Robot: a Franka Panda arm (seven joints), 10 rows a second.
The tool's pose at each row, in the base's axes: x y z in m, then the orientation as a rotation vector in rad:
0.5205 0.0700 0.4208 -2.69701 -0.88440 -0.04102
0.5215 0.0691 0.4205 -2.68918 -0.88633 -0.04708
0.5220 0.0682 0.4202 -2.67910 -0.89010 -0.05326
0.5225 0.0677 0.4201 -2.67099 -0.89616 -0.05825
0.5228 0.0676 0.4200 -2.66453 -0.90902 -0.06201
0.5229 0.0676 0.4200 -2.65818 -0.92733 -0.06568
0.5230 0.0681 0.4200 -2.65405 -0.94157 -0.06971
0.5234 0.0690 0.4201 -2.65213 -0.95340 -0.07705
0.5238 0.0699 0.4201 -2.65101 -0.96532 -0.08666
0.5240 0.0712 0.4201 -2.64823 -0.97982 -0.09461
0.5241 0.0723 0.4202 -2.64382 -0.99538 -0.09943
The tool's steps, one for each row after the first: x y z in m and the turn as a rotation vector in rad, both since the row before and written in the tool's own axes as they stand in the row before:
0.0003 0.0014 0.0000 0.00527 0.00573 -0.00350
-0.0002 0.0011 0.0000 0.00680 0.00607 -0.00520
0.0001 0.0007 -0.0001 0.00468 0.00430 -0.00620
0.0002 0.0003 0.0000 0.00170 0.00165 -0.01024
0.0001 0.0001 0.0000 0.00014 0.00040 -0.01382
0.0004 -0.0003 0.0002 -0.00099 0.00081 -0.01071
0.0009 -0.0004 0.0002 -0.00325 0.00277 -0.00903
0.0009 -0.0004 0.0003 -0.00463 0.00394 -0.00916
0.0010 -0.0008 0.0004 -0.00347 0.00280 -0.01101
0.0008 -0.0007 0.0002 -0.00154 0.00105 -0.01169

